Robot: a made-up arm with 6 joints. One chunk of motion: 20 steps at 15 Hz.
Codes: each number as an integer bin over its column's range. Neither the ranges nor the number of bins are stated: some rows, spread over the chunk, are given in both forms.
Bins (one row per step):
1: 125 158 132 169 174 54
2: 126 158 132 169 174 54
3: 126 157 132 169 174 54
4: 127 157 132 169 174 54
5: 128 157 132 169 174 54
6: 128 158 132 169 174 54
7: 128 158 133 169 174 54
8: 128 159 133 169 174 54
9: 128 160 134 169 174 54
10: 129 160 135 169 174 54
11: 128 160 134 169 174 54
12: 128 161 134 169 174 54
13: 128 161 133 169 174 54
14: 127 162 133 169 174 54
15: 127 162 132 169 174 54
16: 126 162 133 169 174 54
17: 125 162 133 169 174 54
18: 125 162 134 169 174 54
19: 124 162 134 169 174 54
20: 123 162 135 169 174 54
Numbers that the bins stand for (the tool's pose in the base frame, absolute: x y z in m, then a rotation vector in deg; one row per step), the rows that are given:
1: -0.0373 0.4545 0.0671 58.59 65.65 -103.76
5: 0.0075 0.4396 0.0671 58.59 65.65 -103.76
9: 0.0075 0.4843 0.0969 58.59 65.65 -103.76
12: 0.0075 0.4992 0.0969 58.59 65.65 -103.76
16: -0.0224 0.5141 0.0820 58.59 65.65 -103.76
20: -0.0671 0.5141 0.1118 58.59 65.65 -103.76
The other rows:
2: -0.0224 0.4545 0.0671 58.59 65.65 -103.76
3: -0.0224 0.4396 0.0671 58.59 65.65 -103.76
4: -0.0075 0.4396 0.0671 58.59 65.65 -103.76
6: 0.0075 0.4545 0.0671 58.59 65.65 -103.76
7: 0.0075 0.4545 0.0820 58.59 65.65 -103.76
8: 0.0075 0.4694 0.0820 58.59 65.65 -103.76
10: 0.0224 0.4843 0.1118 58.59 65.65 -103.76
11: 0.0075 0.4843 0.0969 58.59 65.65 -103.76
13: 0.0075 0.4992 0.0820 58.59 65.65 -103.76
14: -0.0075 0.5141 0.0820 58.59 65.65 -103.76
15: -0.0075 0.5141 0.0671 58.59 65.65 -103.76
17: -0.0373 0.5141 0.0820 58.59 65.65 -103.76
18: -0.0373 0.5141 0.0969 58.59 65.65 -103.76
19: -0.0522 0.5141 0.0969 58.59 65.65 -103.76

